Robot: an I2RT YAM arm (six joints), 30 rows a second.
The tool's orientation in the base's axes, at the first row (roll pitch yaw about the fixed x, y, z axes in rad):
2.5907 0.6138 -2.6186
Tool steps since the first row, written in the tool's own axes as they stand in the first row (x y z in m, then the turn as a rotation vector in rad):
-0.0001 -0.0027 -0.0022 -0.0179 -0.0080 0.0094
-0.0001 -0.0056 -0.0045 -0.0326 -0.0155 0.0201
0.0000 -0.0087 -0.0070 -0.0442 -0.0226 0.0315
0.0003 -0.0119 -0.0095 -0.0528 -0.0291 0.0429
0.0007 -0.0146 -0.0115 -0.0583 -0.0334 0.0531
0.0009 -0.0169 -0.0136 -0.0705 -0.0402 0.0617
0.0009 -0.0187 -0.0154 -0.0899 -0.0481 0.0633
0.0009 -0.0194 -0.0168 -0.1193 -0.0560 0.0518
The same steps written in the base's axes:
0.0016 -0.0031 0.0004 0.0197 0.0092 0.0003
0.0032 -0.0064 0.0008 0.0370 0.0182 -0.0019
0.0048 -0.0100 0.0012 0.0520 0.0268 -0.0062
0.0064 -0.0138 0.0014 0.0644 0.0344 -0.0119
0.0076 -0.0169 0.0014 0.0729 0.0413 -0.0177
0.0087 -0.0198 0.0017 0.0876 0.0483 -0.0196
0.0097 -0.0221 0.0022 0.1071 0.0527 -0.0129
0.0099 -0.0235 0.0029 0.1314 0.0520 0.0087

